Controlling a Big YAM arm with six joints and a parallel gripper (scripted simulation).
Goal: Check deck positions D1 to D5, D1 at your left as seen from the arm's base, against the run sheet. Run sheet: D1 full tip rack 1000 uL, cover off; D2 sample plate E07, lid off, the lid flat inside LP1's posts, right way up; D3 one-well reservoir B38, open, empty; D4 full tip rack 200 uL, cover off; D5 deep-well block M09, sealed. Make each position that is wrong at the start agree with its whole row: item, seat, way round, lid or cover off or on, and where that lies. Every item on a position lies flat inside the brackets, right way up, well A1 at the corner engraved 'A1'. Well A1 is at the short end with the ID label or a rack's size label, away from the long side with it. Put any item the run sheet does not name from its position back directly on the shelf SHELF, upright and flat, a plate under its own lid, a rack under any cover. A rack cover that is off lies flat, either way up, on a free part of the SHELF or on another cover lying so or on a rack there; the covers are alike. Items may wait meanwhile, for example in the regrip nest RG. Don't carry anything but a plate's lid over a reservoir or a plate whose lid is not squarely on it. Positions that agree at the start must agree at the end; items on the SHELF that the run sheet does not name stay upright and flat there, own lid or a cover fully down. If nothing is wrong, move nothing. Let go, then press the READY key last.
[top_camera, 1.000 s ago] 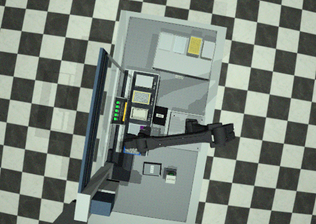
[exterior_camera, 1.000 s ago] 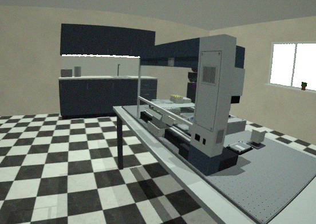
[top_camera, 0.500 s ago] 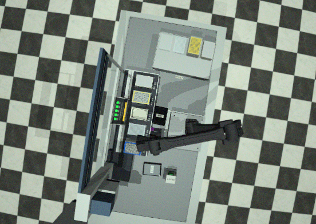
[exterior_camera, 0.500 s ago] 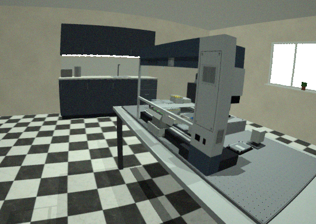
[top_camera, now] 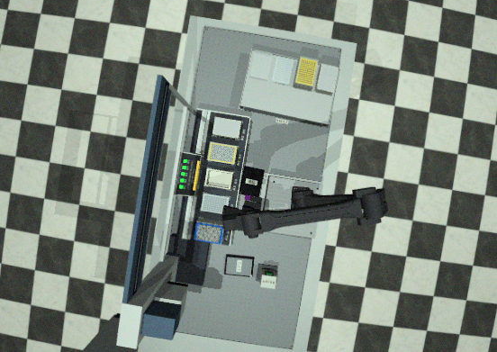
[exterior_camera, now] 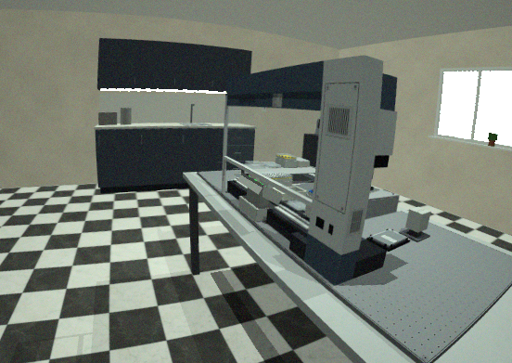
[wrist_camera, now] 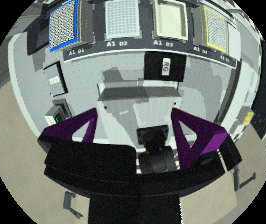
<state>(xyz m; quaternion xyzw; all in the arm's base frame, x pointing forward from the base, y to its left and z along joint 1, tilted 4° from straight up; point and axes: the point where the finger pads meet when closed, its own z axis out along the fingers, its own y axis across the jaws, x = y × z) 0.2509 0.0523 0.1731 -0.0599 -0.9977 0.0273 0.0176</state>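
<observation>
My hand is 240 mm to the left of the clear rack cover, 150 mm short of it and 140 mm above it. The rest, counted from my hand: cream reservoir (190 mm below, 160 mm ahead, 110 mm to the right); blue-framed tip rack (170 mm ahead, 130 mm to the left, 130 mm below); clear plate (190 mm below, 170 mm ahead, 10 mm to the left).
</observation>
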